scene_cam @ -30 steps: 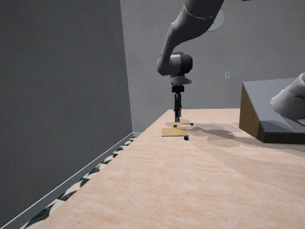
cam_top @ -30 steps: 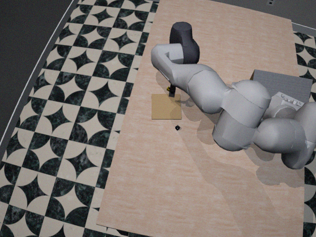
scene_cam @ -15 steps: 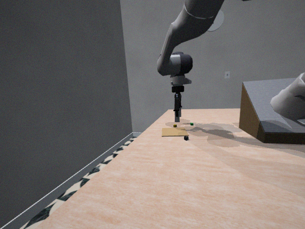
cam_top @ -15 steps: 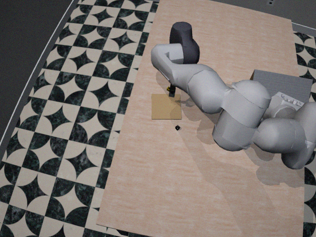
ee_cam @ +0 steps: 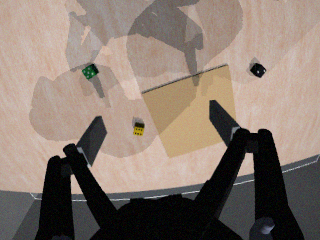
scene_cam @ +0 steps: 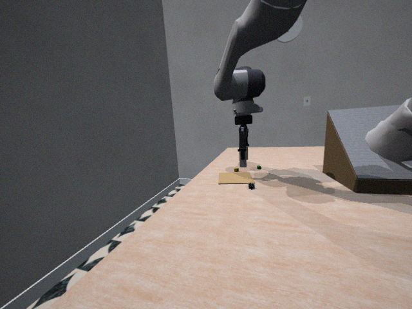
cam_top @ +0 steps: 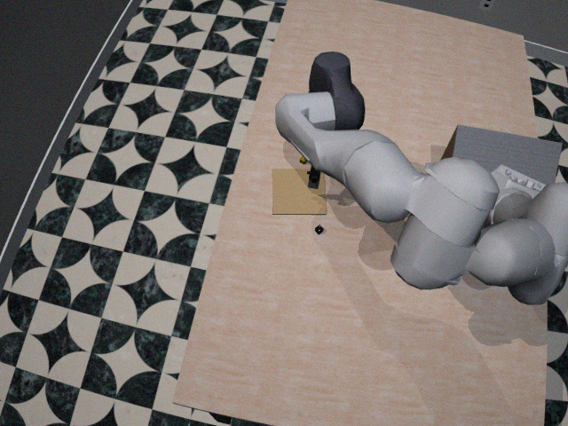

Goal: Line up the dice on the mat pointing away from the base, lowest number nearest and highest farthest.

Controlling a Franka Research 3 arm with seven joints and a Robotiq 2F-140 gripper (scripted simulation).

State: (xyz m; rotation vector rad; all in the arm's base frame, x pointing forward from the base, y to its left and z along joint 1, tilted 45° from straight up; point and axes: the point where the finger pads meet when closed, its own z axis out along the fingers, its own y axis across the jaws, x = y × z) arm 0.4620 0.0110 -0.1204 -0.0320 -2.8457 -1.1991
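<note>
My hand is 30 mm past the black die, 170 mm to the right of it and 50 mm above it. From my hand the other things lie so: yellow die 40 mm ahead, 40 mm to the right, 50 mm below; green die 70 mm behind, 80 mm to the right, 50 mm below; tan mat 40 mm ahead, 60 mm to the left, 60 mm below.
</note>
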